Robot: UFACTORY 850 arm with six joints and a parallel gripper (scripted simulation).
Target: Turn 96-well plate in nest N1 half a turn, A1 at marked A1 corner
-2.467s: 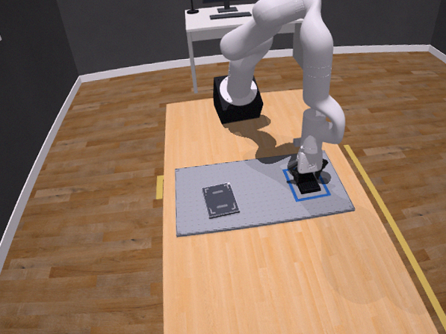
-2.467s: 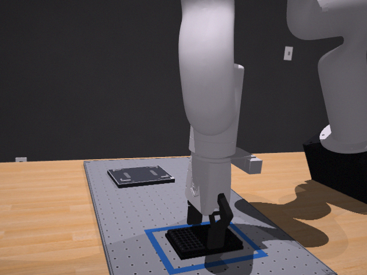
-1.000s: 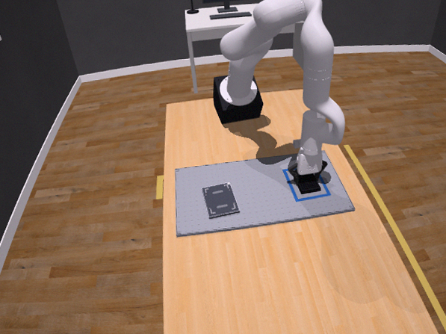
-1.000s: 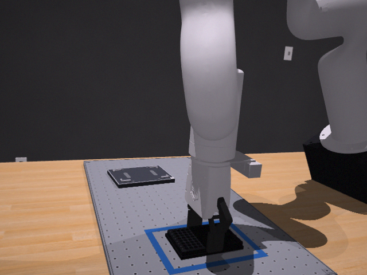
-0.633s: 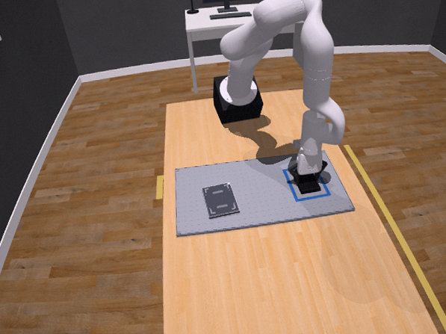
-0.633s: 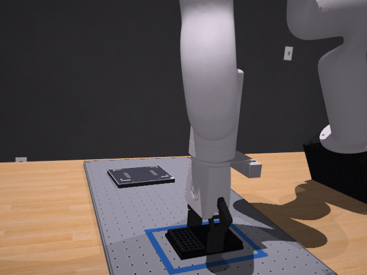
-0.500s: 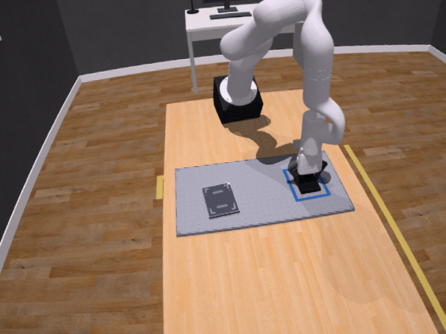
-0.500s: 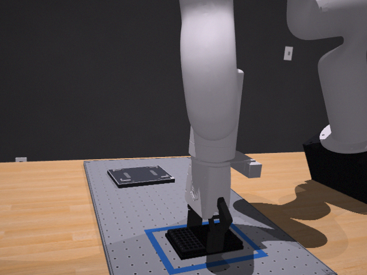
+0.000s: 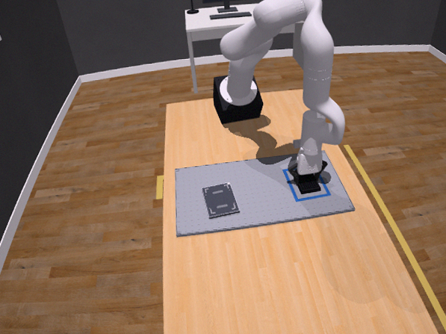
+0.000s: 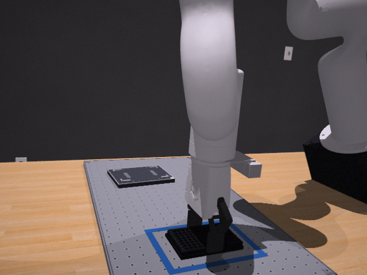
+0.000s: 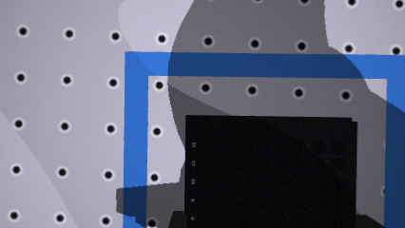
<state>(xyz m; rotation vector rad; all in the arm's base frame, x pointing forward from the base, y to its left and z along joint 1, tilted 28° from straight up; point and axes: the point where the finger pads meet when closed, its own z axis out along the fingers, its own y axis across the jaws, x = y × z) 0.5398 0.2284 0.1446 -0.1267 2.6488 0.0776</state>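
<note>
Now: the black 96-well plate 10 mm below my hand. Also, from my hand: plate nest N1 (360 mm to the right, 70 mm ahead, 10 mm below).
</note>
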